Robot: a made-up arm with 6 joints.
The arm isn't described. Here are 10 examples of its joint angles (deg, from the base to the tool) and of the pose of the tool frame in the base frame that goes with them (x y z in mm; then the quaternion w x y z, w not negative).
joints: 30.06 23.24 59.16 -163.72 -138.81 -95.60
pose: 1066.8 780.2 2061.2 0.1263 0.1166 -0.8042 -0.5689
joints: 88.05 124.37 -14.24 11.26 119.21 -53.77
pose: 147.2 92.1 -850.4 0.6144 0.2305 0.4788 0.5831
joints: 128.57 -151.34 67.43 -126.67 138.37 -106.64
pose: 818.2 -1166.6 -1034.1 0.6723 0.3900 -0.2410 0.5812
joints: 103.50 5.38 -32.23 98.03 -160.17 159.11
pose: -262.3 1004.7 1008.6 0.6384 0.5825 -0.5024 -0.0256
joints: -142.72 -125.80 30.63 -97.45 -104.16 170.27
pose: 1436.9 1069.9 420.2 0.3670 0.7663 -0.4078 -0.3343
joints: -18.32 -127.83 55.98 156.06 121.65 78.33
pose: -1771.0 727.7 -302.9 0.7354 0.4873 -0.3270 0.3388
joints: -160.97 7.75 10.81 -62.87 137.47 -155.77
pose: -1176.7 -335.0 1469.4 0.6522 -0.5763 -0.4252 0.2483
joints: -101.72 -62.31 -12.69 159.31 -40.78 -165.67
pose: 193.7 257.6 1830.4 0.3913 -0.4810 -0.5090 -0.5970
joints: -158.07 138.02 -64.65 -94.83 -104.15 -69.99
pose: 206.6 69.9 236.9 0.7659 0.0616 0.0594 -0.6372
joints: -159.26 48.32 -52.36 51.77 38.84 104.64
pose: -699.0 -167.6 119.5 0.6696 -0.1675 0.6842 -0.2356
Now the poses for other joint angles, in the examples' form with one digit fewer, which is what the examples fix.
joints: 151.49 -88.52 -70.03 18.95 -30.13 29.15
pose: 125 90 896 0.264 -0.207 -0.352 0.874
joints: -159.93 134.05 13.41 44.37 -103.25 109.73
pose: -327 -8 -1235 0.636 0.453 0.011 0.625
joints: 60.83 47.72 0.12 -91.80 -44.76 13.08
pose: 681 1229 312 0.463 0.314 0.765 0.318
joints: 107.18 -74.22 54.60 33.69 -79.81 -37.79
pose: 638 -1649 1558 0.586 0.583 0.005 0.563
